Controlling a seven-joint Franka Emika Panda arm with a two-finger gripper.
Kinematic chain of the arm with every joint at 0, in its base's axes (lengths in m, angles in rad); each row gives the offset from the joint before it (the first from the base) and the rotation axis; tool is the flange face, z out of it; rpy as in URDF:
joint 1: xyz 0 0 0.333 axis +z
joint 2: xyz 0 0 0 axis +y
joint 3: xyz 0 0 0.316 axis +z
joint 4: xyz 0.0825 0 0 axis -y
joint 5: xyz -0.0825 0 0.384 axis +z
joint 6: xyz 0 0 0 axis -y
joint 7: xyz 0.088 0 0 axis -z
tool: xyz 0 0 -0.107 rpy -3.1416 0 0
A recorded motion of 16 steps. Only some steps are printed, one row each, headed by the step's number.
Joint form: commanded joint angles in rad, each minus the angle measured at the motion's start. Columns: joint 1, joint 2, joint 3, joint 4, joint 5, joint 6, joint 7.
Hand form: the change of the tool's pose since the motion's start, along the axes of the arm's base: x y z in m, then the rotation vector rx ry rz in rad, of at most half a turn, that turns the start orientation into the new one. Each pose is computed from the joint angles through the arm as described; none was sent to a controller.
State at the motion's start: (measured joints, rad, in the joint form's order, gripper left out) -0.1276 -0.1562 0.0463 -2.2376 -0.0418 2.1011 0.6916
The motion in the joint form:
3: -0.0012 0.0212 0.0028 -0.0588 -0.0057 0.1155 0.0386
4: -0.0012 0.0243 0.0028 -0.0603 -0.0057 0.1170 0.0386
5: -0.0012 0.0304 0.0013 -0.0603 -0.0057 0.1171 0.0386
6: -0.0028 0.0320 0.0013 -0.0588 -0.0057 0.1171 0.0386
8: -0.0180 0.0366 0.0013 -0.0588 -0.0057 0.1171 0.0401
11: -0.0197 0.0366 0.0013 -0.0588 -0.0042 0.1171 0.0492
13: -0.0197 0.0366 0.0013 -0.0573 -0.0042 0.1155 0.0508
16: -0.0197 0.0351 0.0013 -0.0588 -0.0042 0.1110 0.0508
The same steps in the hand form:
3: 0.0002 0.0011 -0.0271 -0.0031 -0.0369 -0.0292
4: 0.0002 0.0010 -0.0292 -0.0027 -0.0338 -0.0292
5: 0.0006 0.0002 -0.0322 -0.0018 -0.0279 -0.0306
6: 0.0010 -0.0006 -0.0324 -0.0018 -0.0278 -0.0322
8: 0.0006 -0.0082 -0.0346 -0.0014 -0.0233 -0.0489
11: 0.0006 -0.0090 -0.0346 0.0000 -0.0238 -0.0606
13: 0.0008 -0.0090 -0.0341 0.0001 -0.0238 -0.0623
16: -0.0002 -0.0090 -0.0345 0.0002 -0.0193 -0.0625

